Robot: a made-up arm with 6 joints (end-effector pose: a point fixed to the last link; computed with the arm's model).
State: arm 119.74 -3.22 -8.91 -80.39 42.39 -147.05
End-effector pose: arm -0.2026 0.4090 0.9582 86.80 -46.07 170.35
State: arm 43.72 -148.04 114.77 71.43 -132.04 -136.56
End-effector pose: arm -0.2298 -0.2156 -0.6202 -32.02 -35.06 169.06
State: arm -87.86 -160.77 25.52 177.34 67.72 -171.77
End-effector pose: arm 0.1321 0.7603 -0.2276 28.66 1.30 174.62
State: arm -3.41 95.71 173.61 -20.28 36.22 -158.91
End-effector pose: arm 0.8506 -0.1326 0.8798 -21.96 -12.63 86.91
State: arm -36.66 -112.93 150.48 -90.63 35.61 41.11
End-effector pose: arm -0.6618 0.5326 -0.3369 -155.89 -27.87 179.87
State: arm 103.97 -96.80 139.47 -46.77 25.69 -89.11
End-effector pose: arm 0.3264 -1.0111 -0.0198 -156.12 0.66 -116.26
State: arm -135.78 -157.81 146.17 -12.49 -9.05 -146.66
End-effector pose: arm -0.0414 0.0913 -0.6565 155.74 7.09 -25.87
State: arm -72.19 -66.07 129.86 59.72 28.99 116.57
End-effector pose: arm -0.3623 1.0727 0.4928 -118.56 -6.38 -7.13
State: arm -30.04 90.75 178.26 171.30 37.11 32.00
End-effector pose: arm 0.7181 -0.2283 0.9656 35.20 19.39 42.99
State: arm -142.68 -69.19 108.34 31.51 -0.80 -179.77
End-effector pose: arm 0.8944 0.7876 0.6673 -86.29 -31.71 -54.21
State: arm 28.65 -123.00 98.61 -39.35 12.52 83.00
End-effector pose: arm -0.8731 -0.5464 -0.2105 146.00 21.07 -20.76
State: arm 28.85 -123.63 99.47 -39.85 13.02 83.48
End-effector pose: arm -0.8618 -0.5438 -0.2282 147.25 19.67 -19.85
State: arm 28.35 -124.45 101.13 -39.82 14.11 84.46
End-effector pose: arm -0.8503 -0.5279 -0.2561 149.79 17.60 -18.23
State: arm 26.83 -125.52 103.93 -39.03 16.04 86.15
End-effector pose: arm -0.8368 -0.4931 -0.2971 153.85 14.32 -15.78
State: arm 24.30 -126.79 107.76 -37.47 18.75 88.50
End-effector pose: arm -0.8179 -0.4405 -0.3476 158.76 9.48 -12.92
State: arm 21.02 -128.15 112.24 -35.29 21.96 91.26
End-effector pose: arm -0.7908 -0.3769 -0.4006 163.46 3.16 -10.21
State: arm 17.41 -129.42 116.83 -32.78 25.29 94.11
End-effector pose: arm -0.7567 -0.3122 -0.4477 167.05 -3.96 -8.00
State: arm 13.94 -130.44 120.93 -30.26 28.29 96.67
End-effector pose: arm -0.7211 -0.2558 -0.4834 169.22 -10.72 -6.33
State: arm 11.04 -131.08 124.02 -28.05 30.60 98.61
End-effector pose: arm -0.6925 -0.2134 -0.5056 170.18 -15.97 -5.15
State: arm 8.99 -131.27 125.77 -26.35 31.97 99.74
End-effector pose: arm -0.6780 -0.1866 -0.5150 170.48 -18.89 -4.42
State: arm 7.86 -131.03 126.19 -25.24 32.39 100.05
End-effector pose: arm -0.6797 -0.1737 -0.5140 170.57 -19.36 -4.17
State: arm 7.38 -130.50 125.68 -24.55 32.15 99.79
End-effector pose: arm -0.6930 -0.1700 -0.5061 170.65 -18.12 -4.27
